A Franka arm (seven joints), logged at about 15 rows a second.
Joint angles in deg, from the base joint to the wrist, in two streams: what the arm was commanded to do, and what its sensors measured. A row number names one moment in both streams.
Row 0, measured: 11.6, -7.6, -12.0, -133.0, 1.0, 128.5, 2.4
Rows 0 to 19, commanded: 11.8, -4.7, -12.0, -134.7, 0.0, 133.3, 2.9; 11.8, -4.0, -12.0, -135.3, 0.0, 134.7, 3.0; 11.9, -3.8, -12.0, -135.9, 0.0, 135.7, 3.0; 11.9, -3.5, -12.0, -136.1, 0.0, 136.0, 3.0; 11.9, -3.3, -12.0, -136.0, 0.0, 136.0, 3.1; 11.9, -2.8, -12.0, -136.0, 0.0, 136.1, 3.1; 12.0, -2.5, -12.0, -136.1, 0.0, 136.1, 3.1; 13.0, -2.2, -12.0, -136.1, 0.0, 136.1, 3.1; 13.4, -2.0, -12.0, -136.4, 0.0, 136.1, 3.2; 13.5, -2.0, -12.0, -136.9, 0.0, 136.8, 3.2; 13.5, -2.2, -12.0, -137.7, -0.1, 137.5, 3.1; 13.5, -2.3, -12.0, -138.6, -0.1, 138.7, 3.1; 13.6, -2.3, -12.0, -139.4, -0.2, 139.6, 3.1; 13.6, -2.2, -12.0, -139.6, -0.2, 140.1, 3.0; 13.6, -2.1, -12.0, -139.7, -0.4, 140.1, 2.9; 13.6, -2.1, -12.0, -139.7, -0.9, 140.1, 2.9; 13.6, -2.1, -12.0, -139.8, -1.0, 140.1, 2.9; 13.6, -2.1, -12.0, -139.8, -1.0, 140.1, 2.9; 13.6, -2.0, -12.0, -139.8, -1.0, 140.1, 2.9; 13.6, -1.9, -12.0, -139.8, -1.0, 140.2, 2.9
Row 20, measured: 13.4, -1.5, -11.8, -139.0, 0.2, 138.7, 2.3
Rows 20 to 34, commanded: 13.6, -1.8, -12.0, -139.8, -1.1, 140.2, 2.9; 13.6, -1.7, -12.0, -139.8, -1.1, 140.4, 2.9; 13.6, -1.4, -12.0, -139.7, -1.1, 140.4, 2.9; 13.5, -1.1, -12.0, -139.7, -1.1, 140.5, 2.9; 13.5, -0.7, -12.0, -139.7, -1.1, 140.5, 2.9; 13.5, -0.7, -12.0, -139.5, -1.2, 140.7, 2.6; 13.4, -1.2, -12.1, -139.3, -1.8, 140.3, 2.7; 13.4, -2.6, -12.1, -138.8, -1.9, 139.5, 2.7; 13.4, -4.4, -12.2, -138.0, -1.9, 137.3, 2.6; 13.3, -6.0, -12.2, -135.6, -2.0, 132.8, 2.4; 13.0, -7.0, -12.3, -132.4, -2.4, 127.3, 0.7; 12.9, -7.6, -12.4, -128.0, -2.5, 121.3, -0.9; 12.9, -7.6, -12.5, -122.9, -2.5, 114.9, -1.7; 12.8, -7.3, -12.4, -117.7, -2.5, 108.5, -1.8; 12.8, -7.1, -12.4, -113.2, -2.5, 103.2, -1.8
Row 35, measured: 13.1, -7.3, -12.3, -126.3, -1.7, 118.3, -0.4
